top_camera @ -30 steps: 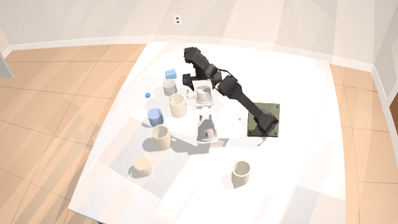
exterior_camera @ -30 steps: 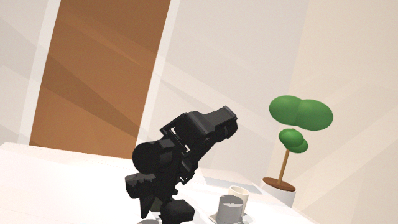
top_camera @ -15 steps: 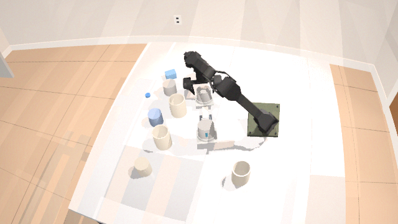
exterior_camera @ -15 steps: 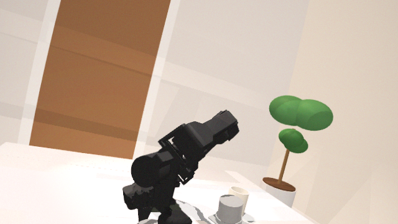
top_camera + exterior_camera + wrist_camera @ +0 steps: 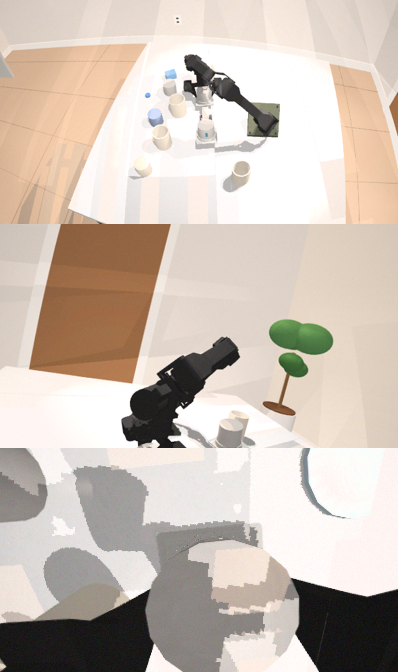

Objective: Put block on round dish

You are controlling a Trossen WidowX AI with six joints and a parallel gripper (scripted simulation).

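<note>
The dish lies 100 mm behind my gripper tip, 130 mm to the right of it and 40 mm below it. Round my gripper tip: blue cup 170 mm ahead, 190 mm to the left, 10 mm below; balance beam 50 mm behind, 130 mm to the left, 10 mm below; grey block 10 mm below.
</note>
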